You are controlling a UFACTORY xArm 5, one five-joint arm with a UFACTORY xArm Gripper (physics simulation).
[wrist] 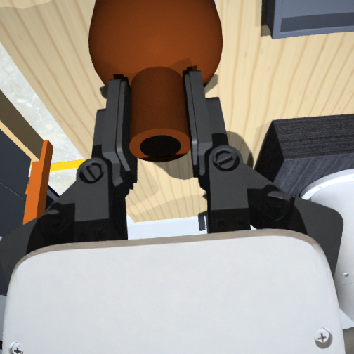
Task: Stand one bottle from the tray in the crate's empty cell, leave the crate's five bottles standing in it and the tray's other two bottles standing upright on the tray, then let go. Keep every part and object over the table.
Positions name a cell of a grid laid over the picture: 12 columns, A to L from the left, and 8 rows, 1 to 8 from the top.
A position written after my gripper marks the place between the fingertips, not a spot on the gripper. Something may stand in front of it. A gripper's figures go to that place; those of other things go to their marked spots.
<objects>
My gripper (F3): 0.14 m from the lens. A brown bottle (F2) is 0.13 m from the lens.
</objects>
